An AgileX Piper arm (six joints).
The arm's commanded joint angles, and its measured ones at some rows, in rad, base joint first. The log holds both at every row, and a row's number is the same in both.
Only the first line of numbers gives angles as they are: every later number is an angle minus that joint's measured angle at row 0.
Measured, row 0:
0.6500 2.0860 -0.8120 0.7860 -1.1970 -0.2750
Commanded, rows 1 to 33:
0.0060 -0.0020 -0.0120 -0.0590 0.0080 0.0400
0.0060 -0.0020 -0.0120 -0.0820 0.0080 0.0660
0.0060 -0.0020 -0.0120 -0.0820 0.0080 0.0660
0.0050 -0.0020 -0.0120 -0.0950 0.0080 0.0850
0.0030 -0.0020 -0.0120 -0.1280 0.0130 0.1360
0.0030 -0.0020 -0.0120 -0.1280 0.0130 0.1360
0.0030 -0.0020 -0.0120 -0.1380 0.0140 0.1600
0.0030 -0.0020 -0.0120 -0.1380 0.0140 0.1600
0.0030 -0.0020 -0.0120 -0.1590 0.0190 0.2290
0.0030 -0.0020 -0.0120 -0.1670 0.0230 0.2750
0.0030 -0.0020 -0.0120 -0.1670 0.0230 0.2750
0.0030 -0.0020 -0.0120 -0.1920 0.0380 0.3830
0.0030 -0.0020 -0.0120 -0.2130 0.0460 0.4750
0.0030 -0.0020 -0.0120 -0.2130 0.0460 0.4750
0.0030 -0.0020 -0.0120 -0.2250 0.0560 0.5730
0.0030 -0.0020 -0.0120 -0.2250 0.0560 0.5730
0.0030 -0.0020 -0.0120 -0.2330 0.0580 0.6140
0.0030 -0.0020 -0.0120 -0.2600 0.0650 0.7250
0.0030 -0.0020 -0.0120 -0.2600 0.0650 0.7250
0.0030 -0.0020 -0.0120 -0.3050 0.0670 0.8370
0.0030 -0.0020 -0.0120 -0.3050 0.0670 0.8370
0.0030 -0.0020 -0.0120 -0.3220 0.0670 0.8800
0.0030 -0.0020 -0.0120 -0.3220 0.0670 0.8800
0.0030 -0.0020 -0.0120 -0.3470 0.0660 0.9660
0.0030 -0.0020 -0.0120 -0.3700 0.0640 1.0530
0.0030 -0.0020 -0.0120 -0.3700 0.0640 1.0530
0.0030 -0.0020 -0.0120 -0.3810 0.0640 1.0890
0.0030 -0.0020 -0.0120 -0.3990 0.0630 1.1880
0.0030 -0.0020 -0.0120 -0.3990 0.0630 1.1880
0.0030 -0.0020 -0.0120 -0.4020 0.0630 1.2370
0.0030 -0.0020 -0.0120 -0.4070 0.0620 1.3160
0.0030 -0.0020 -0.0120 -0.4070 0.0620 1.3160
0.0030 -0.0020 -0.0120 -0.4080 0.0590 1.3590
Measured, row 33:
-0.0230 0.0030 0.0260 -0.1240 0.0050 1.2600
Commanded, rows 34 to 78:
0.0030 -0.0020 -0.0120 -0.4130 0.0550 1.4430
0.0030 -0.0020 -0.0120 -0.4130 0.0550 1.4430
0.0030 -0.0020 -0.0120 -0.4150 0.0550 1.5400
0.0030 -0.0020 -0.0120 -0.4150 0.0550 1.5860
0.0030 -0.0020 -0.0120 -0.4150 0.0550 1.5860
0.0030 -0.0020 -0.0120 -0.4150 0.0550 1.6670
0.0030 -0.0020 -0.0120 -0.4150 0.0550 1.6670
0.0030 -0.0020 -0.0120 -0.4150 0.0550 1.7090
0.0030 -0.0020 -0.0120 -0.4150 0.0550 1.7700
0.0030 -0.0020 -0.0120 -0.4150 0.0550 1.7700
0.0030 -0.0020 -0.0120 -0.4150 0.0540 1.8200
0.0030 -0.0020 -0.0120 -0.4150 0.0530 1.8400
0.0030 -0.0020 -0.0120 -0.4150 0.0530 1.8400
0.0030 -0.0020 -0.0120 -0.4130 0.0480 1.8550
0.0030 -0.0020 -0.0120 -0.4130 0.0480 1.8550
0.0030 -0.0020 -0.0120 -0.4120 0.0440 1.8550
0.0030 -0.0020 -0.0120 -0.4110 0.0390 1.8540
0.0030 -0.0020 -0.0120 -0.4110 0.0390 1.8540
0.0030 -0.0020 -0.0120 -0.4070 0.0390 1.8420
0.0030 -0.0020 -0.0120 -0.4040 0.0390 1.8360
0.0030 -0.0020 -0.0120 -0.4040 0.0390 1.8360
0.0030 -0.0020 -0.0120 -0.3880 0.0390 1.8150
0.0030 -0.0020 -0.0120 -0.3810 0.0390 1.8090
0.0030 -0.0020 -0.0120 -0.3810 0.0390 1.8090
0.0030 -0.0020 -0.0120 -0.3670 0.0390 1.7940
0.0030 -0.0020 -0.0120 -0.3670 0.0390 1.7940
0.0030 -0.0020 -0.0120 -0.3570 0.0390 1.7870
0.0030 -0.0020 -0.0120 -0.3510 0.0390 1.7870
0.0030 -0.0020 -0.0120 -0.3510 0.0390 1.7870
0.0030 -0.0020 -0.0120 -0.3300 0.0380 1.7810
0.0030 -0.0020 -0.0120 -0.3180 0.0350 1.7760
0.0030 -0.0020 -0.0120 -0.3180 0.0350 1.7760
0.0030 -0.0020 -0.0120 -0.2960 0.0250 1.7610
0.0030 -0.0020 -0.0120 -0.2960 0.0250 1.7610
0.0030 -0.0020 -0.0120 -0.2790 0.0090 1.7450
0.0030 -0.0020 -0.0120 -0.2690 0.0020 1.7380
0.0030 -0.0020 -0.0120 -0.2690 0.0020 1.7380
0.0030 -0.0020 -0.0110 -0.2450 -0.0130 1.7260
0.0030 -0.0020 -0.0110 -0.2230 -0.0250 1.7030
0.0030 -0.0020 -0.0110 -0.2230 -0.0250 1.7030
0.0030 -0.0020 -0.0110 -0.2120 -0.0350 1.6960
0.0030 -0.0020 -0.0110 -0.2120 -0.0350 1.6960
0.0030 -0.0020 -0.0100 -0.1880 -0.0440 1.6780
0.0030 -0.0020 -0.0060 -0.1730 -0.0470 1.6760
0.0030 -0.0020 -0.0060 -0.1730 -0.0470 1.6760
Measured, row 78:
-0.0110 0.0040 0.0220 -0.0900 -0.0060 1.7130
